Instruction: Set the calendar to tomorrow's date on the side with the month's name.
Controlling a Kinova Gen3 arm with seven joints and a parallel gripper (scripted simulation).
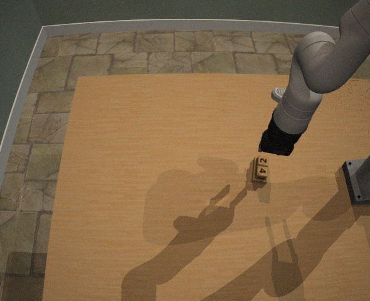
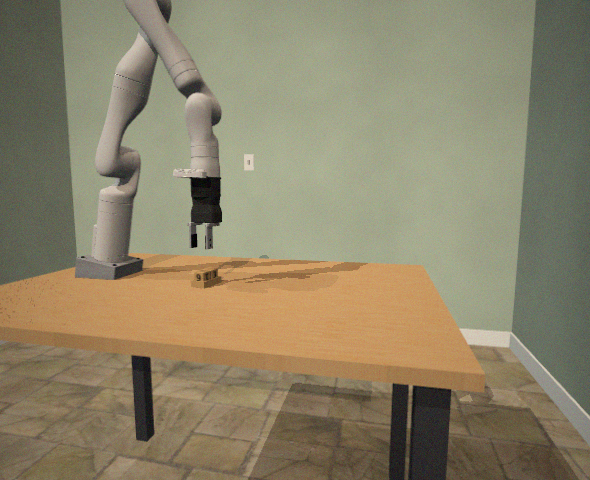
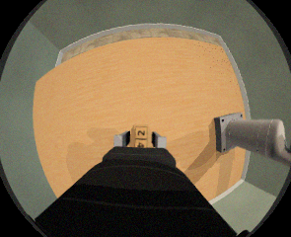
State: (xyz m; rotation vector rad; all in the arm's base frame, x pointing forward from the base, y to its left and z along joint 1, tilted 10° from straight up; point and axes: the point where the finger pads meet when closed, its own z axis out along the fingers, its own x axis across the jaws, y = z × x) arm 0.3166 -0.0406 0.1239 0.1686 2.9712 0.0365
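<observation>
Right now my hand is 20 mm to the right of the tray and 110 mm above it.
</observation>
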